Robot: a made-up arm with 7 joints.
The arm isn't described. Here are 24 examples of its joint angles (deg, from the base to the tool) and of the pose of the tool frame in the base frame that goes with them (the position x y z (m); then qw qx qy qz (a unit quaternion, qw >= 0)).
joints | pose
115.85 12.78 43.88 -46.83 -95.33 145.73 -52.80 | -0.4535 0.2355 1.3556 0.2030 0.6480 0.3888 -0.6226
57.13 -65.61 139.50 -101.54 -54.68 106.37 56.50 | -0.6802 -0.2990 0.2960 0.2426 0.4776 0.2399 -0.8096
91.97 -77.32 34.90 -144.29 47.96 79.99 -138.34 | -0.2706 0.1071 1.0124 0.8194 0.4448 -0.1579 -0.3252
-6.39 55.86 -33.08 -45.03 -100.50 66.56 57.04 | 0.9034 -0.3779 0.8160 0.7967 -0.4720 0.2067 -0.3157
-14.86 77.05 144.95 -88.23 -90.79 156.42 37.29 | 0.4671 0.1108 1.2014 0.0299 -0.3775 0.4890 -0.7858
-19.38 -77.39 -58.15 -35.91 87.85 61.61 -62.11 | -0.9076 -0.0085 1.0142 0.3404 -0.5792 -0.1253 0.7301
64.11 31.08 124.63 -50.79 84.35 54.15 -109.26 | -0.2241 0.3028 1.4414 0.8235 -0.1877 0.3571 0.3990
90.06 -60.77 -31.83 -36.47 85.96 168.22 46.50 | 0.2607 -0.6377 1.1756 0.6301 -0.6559 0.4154 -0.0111
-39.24 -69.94 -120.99 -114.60 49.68 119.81 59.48 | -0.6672 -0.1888 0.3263 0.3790 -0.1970 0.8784 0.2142
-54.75 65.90 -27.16 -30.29 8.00 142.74 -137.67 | 0.4218 -0.8487 0.8165 0.3471 0.0591 0.7639 0.5408
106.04 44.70 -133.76 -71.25 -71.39 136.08 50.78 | 0.3588 0.4041 1.3121 0.7700 -0.5595 -0.1735 0.2531
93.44 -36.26 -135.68 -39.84 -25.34 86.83 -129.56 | 0.3035 -0.7388 1.1803 0.3506 0.1605 0.5350 0.7517
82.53 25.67 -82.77 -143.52 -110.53 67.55 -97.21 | 0.5866 -0.0205 0.5578 0.1809 -0.2120 -0.9191 0.2785
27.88 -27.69 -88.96 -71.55 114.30 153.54 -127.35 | -0.0258 -0.6713 1.1038 0.7222 -0.3898 -0.4349 0.3706
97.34 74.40 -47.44 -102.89 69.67 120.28 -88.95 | 0.4901 0.5495 0.2743 0.0349 0.2258 0.5973 0.7688
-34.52 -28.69 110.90 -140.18 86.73 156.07 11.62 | 0.1897 0.4299 0.6094 0.6081 0.6237 0.0646 0.4869
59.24 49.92 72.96 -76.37 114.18 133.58 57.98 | -0.1444 0.7908 0.7590 0.1526 0.6657 0.5859 -0.4362
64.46 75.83 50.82 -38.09 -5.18 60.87 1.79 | 0.1754 0.9533 0.5183 0.0492 -0.3749 -0.7808 -0.4974
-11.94 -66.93 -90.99 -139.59 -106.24 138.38 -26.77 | -0.1387 -0.5513 0.6906 0.8643 0.2233 0.2965 0.3393
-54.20 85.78 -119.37 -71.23 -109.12 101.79 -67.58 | -0.0608 -0.8921 0.8702 0.4564 -0.4682 -0.5024 0.5657
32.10 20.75 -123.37 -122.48 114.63 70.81 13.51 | 0.1135 -0.6238 0.8456 0.2279 0.6030 -0.7544 0.1236
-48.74 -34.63 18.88 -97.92 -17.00 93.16 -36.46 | 0.3288 -0.1173 1.3395 0.8188 0.1928 0.3318 0.4270
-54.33 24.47 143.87 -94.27 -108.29 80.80 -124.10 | 0.1419 0.4403 1.2447 0.0682 0.5644 -0.7920 -0.2227
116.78 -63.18 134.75 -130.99 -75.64 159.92 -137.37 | -0.1263 -0.4817 0.2699 0.3404 -0.4402 -0.3559 -0.7508
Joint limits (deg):
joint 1: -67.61..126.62
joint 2: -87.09..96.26
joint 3: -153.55..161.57
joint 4: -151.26..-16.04
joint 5: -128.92..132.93
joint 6: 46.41..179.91
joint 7: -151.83..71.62
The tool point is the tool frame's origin. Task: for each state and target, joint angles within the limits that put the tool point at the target. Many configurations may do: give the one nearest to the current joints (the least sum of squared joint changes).
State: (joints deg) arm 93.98 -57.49 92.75 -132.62 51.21 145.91 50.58
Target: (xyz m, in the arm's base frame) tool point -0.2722 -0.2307 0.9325
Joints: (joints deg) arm 124.89 -85.66 59.95 -146.87 59.00 160.33 50.78
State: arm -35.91 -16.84 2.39 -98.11 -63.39 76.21 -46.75
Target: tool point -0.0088 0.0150 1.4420
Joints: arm -35.20 -55.90 5.94 -92.85 -63.20 75.94 -46.88
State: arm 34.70 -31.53 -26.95 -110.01 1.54 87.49 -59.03
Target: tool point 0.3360 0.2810 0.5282
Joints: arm 50.06 -5.05 -5.08 -151.26 8.94 48.73 -58.96
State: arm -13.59 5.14 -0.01 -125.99 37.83 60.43 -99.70
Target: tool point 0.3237 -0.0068 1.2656
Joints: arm -9.19 -39.88 5.89 -104.47 38.61 60.25 -99.91
